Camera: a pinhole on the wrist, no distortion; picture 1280 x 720 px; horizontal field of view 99.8 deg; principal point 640.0 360.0 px. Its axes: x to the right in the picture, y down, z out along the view. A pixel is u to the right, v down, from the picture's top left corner.
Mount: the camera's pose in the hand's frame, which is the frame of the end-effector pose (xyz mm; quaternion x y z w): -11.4 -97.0 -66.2 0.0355 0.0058 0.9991 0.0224
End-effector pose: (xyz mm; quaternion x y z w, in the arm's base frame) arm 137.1 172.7 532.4 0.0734 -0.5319 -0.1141 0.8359
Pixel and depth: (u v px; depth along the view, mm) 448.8 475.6 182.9
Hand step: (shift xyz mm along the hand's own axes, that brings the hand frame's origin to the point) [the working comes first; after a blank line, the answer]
In the camera's frame: -64.9 39.2 182.9

64.5 -137.3 112.2
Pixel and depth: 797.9 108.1 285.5
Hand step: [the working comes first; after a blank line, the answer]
In the camera's frame: 83.6 -133.4 285.5

-68.5 42.9 222.7
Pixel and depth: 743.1 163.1 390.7
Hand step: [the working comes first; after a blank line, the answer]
In the camera's frame: 74.7 -142.7 390.7

-51.7 52.9 326.9
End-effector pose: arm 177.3 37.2 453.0 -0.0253 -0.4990 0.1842 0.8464
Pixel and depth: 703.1 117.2 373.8
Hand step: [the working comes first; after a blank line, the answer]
In the camera's frame: 43.8 -168.4 373.8

-20.9 76.9 307.5
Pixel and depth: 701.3 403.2 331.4
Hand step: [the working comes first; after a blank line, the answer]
In the camera's frame: 37.7 26.6 331.4

-26.5 -118.5 267.4
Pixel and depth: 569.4 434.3 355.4
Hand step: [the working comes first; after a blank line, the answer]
In the camera's frame: -46.6 49.0 355.4

58.1 -144.5 285.6
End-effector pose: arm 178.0 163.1 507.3 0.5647 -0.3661 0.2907 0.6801
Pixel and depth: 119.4 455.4 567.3
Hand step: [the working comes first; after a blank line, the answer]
In the camera's frame: -548.0 100.4 567.3

570.6 -216.4 462.2
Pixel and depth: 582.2 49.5 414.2
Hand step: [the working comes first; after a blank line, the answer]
In the camera's frame: -44.4 -238.6 414.2

72.9 143.5 340.6
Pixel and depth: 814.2 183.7 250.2
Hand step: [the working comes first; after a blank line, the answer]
In the camera's frame: 80.9 -81.8 250.2

-70.5 -9.1 188.0
